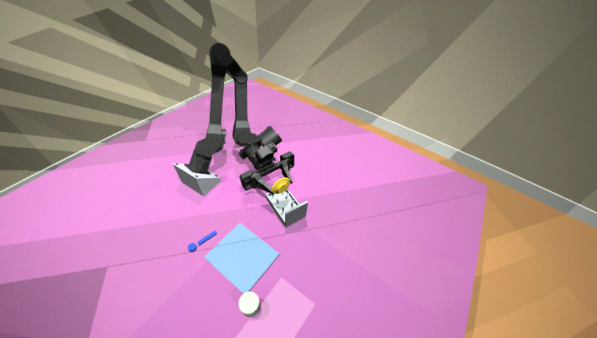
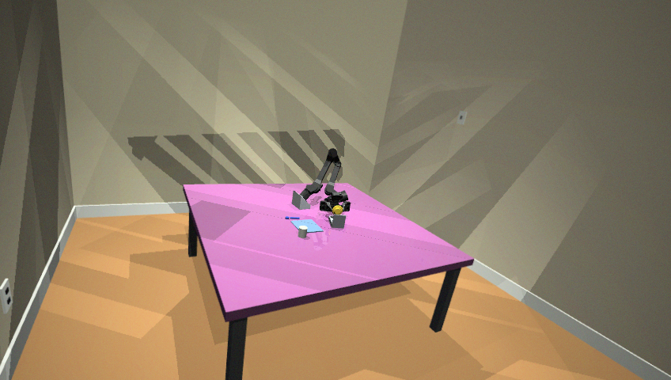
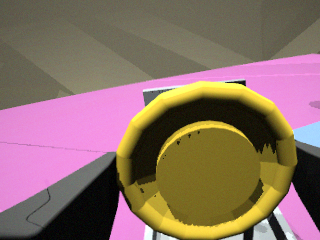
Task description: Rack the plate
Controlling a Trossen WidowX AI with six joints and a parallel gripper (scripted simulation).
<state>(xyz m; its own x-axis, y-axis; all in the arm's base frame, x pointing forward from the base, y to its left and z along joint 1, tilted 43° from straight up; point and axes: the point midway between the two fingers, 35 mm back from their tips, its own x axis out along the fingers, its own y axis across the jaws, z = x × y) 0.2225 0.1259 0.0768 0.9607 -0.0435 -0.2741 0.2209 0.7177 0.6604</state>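
Right now the yellow plate is 1 cm behind my gripper tip. Round my gripper tip: grey dish rack (2 cm ahead, 1 cm to the right, 5 cm below); then light blue mat (5 cm ahead, 20 cm to the right, 7 cm below); then blue spoon (6 cm behind, 26 cm to the right, 7 cm below).
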